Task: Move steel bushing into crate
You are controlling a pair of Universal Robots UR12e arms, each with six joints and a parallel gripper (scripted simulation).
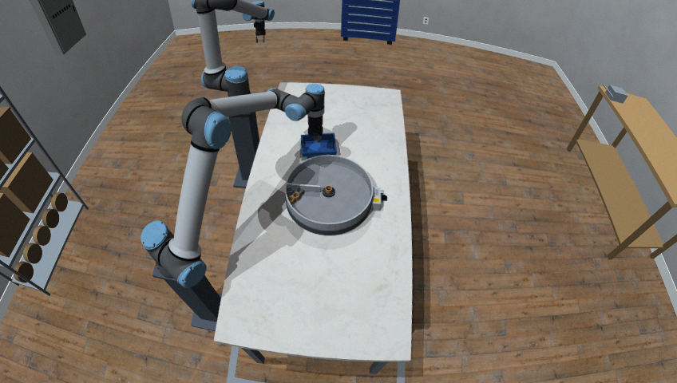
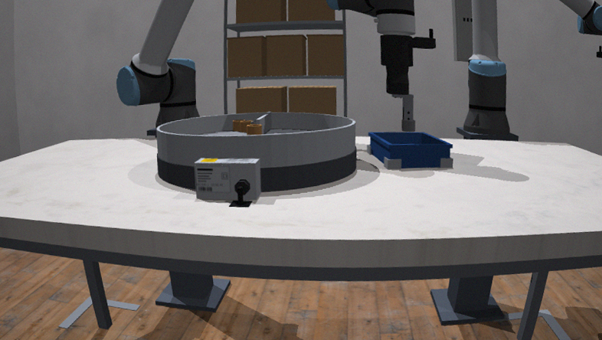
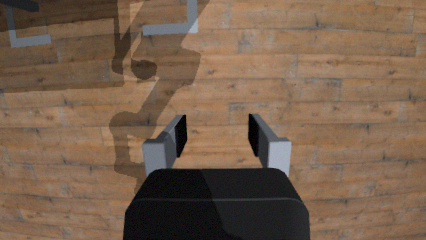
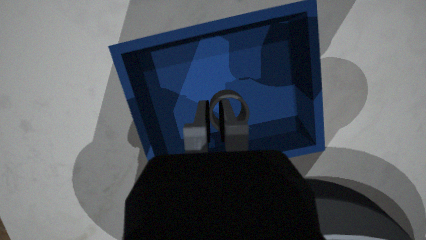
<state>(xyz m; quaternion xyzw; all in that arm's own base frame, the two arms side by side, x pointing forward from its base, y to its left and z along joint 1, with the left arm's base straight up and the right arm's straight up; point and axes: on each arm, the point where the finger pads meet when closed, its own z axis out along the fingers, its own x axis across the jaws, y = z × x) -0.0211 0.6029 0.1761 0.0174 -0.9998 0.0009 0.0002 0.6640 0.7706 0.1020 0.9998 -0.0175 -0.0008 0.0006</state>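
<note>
Right now my right hand is 10 mm short of the blue crate and 80 mm above it.
</note>
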